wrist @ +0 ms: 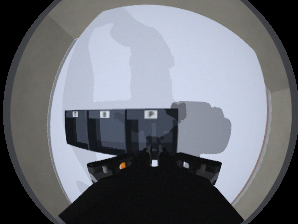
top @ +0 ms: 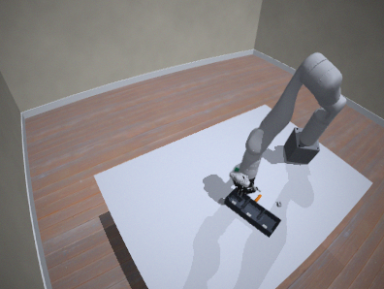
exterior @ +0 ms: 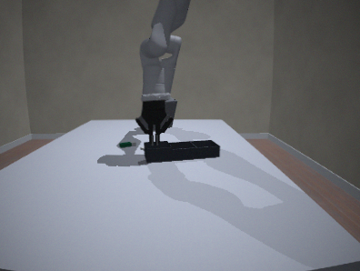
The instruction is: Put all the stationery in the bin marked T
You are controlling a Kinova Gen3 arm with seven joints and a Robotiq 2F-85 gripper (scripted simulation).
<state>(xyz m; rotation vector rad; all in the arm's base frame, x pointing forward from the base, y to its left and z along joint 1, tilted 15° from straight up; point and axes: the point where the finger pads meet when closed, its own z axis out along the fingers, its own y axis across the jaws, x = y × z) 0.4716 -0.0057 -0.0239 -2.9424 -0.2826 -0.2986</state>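
The long black bin lies 1 cm ahead of my hand, 9 cm to the left of it and 3 cm below it. The rest, counted from my hand: small orange thing (7 cm behind, 5 cm to the left, 5 cm below); then thin grey stick (11 cm behind, 1 cm to the left, 5 cm below); then small white object (8 cm behind, 3 cm to the right, 5 cm below).
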